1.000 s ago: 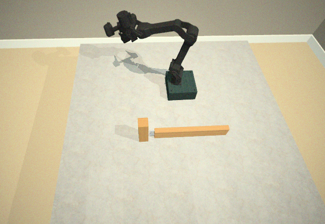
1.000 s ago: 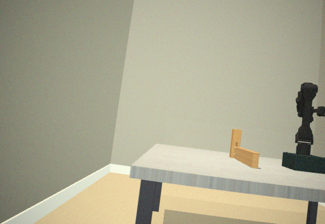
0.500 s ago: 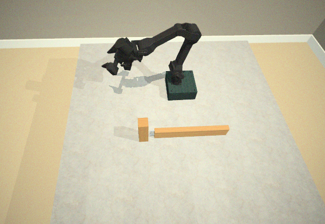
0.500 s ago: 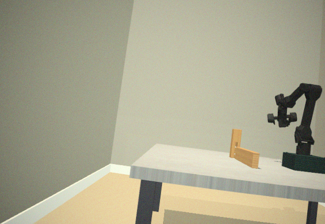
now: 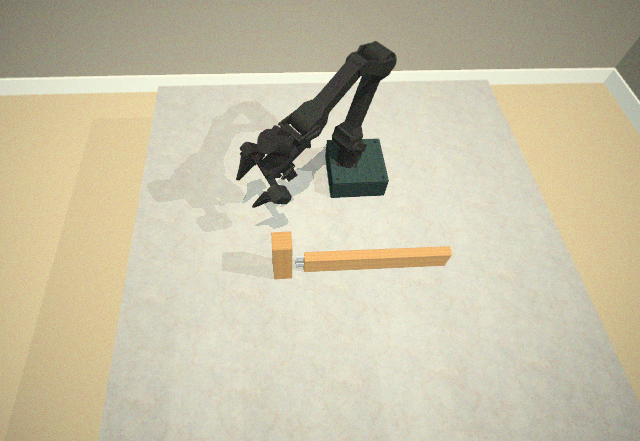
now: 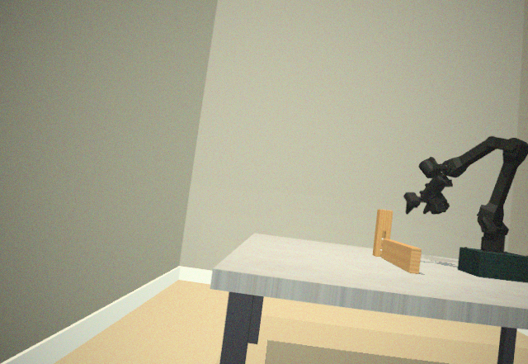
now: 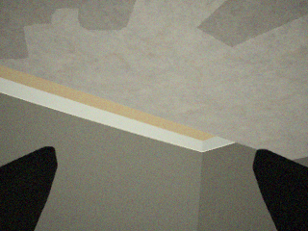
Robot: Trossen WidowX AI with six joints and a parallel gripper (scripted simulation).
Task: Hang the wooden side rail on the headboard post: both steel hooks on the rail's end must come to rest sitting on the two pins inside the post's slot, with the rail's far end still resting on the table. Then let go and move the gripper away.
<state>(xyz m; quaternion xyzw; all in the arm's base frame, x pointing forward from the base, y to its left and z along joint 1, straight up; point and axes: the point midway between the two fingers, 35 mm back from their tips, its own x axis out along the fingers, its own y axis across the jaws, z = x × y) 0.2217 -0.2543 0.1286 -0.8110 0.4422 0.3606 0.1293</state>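
Now: the headboard post 13 cm ahead of my gripper tip, 11 cm to the left of it and 10 cm below it.
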